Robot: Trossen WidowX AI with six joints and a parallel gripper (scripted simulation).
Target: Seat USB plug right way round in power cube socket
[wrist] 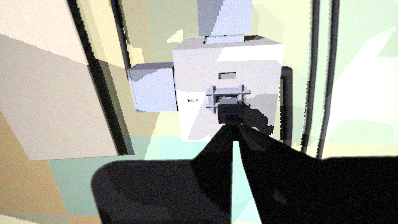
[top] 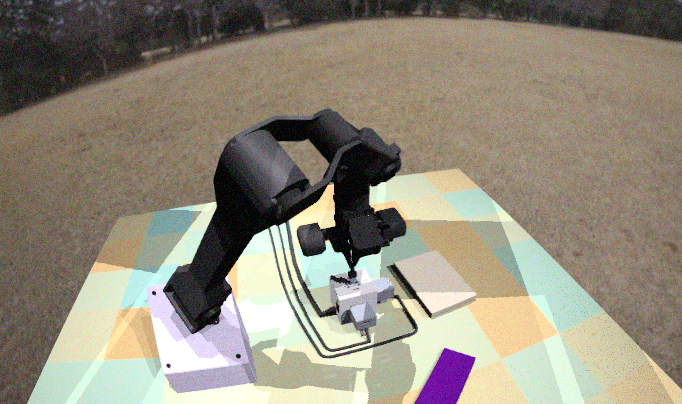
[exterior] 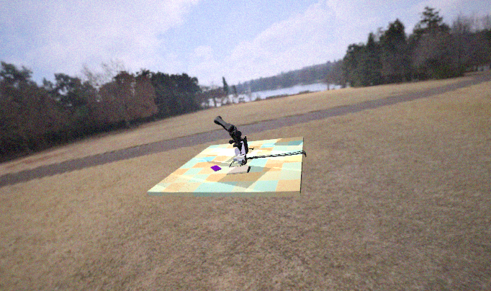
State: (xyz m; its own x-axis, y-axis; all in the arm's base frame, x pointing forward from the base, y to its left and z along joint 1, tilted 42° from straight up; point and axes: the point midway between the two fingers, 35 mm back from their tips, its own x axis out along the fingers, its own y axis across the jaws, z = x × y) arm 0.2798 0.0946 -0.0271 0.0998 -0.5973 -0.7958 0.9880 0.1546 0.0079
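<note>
Now: the dark USB plug 20 mm below my gripper tip. From my gripper tip the other things lie so: pale flat pad (200 mm ahead, 30 mm to the left, 110 mm below); then purple slab (130 mm ahead, 240 mm to the right, 120 mm below).
</note>
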